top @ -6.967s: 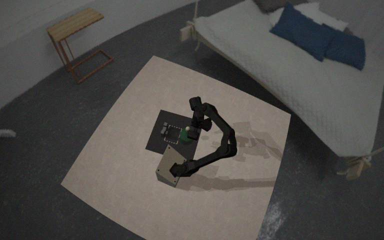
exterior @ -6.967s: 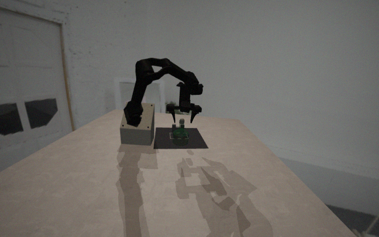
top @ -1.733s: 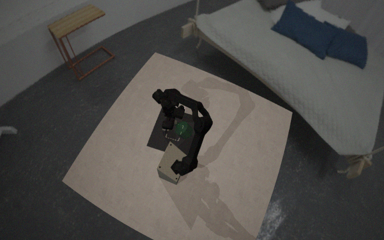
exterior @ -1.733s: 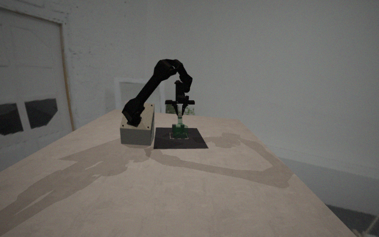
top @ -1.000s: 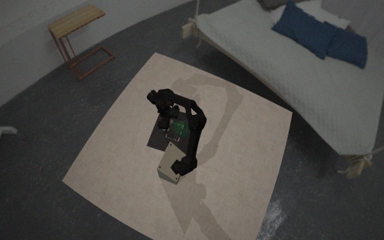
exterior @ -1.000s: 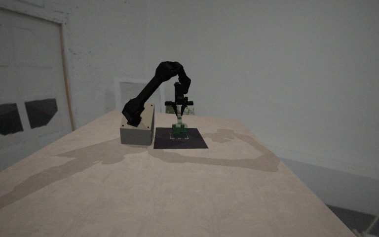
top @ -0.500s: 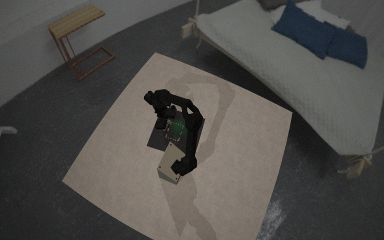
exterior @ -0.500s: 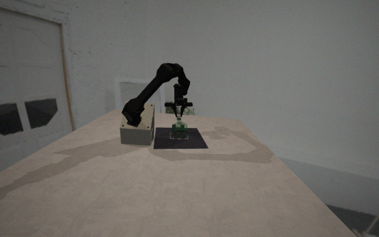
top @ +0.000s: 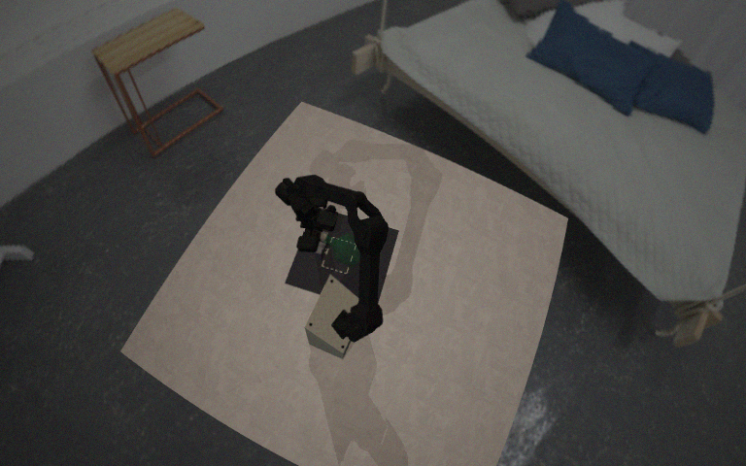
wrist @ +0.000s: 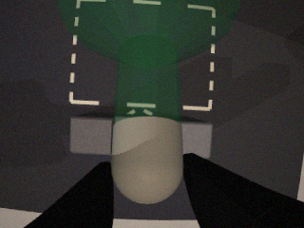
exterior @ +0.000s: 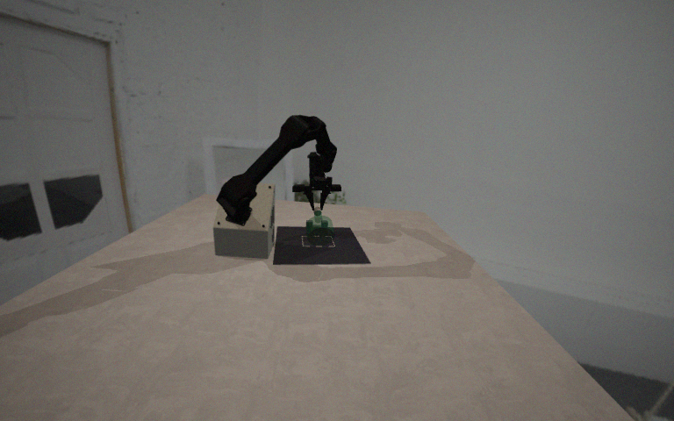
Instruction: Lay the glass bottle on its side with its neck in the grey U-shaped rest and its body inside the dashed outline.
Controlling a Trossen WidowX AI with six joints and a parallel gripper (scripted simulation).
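The green glass bottle lies 2 cm ahead of my gripper tip, 5 cm to the right of it and 2 cm below it. Also, from my gripper tip: dark mat: 3 cm ahead, 8 cm to the right, 10 cm below.
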